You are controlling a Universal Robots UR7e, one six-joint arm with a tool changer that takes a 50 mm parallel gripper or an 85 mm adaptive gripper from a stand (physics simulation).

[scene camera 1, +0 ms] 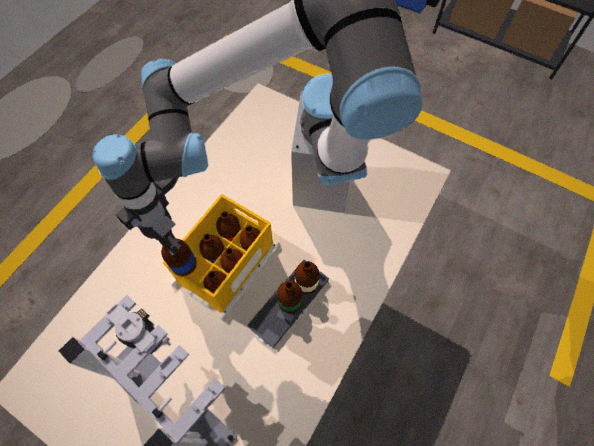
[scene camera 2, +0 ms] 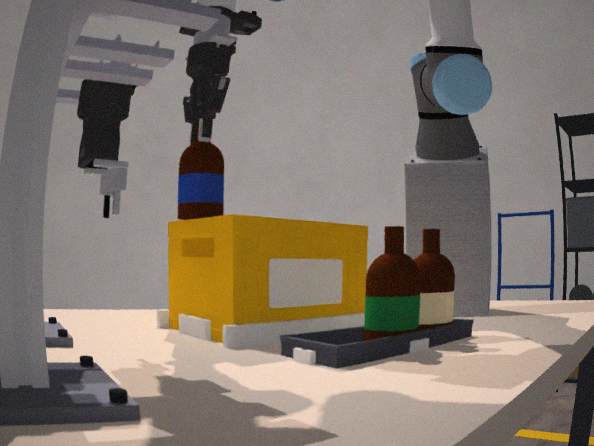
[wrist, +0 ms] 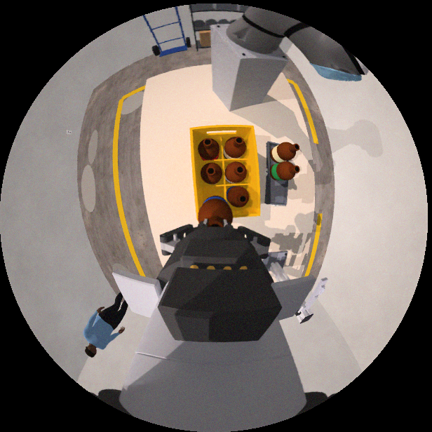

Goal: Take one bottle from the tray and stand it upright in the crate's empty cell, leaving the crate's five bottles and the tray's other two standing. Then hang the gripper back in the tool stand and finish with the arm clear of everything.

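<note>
My gripper is shut on the neck of a brown bottle with a blue label. The bottle hangs upright over the empty corner cell of the yellow crate, its base about level with the rim. The crate's five bottles stand in the other cells. The dark tray holds a green-labelled bottle and a cream-labelled bottle, both standing.
The grey tool stand is near the crate's open-cell end. A second gripper hangs from it. The arm's pedestal stands beyond the crate. A person shows in the wrist view.
</note>
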